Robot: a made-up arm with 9 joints.
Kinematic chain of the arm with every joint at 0, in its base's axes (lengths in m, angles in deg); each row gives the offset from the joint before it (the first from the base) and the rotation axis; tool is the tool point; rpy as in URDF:
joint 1: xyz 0 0.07 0.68 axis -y
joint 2: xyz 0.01 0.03 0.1 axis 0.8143 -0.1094 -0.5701
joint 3: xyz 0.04 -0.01 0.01 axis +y
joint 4: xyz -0.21 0 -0.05 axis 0.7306 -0.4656 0.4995
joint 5: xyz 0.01 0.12 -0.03 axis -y
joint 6: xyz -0.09 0 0.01 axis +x
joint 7: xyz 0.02 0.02 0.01 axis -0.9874 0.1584 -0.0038
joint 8: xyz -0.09 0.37 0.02 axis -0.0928 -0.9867 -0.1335
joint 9: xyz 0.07 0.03 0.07 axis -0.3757 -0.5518 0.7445
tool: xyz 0.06 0 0.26 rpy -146.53 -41.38 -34.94
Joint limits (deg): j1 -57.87..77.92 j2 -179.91..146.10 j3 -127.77..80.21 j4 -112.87..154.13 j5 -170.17..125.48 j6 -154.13..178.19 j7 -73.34..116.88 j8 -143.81..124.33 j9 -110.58..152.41
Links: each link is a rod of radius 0.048 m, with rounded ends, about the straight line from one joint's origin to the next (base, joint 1, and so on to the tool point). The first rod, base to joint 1, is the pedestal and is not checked.
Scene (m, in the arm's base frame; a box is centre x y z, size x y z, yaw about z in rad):
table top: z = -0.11
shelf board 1: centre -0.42 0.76 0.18 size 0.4 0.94 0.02 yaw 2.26
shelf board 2: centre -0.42 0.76 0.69 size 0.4 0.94 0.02 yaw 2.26
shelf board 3: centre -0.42 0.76 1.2 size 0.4 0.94 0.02 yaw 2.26
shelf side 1: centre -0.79 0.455 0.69 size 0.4 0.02 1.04 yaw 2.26
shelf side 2: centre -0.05 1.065 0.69 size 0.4 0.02 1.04 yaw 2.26
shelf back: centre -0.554 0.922 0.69 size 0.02 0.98 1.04 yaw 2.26
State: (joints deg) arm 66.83 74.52 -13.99 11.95 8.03 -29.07 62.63 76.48 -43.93
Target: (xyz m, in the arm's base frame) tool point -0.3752 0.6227 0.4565
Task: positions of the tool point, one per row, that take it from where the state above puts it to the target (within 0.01 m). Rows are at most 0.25 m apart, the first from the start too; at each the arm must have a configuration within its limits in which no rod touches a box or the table.
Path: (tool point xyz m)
1: -0.1665 0.7612 0.9741
2: -0.0869 0.6680 0.9773
3: -0.0200 0.5582 0.9539
4: -0.0407 0.5883 0.7525
5: -0.1110 0.5426 0.5732
6: -0.2211 0.4357 0.4566
7: -0.2519 0.5238 0.4678
8: -0.3091 0.5871 0.4724
9: -0.3752 0.6227 0.4565

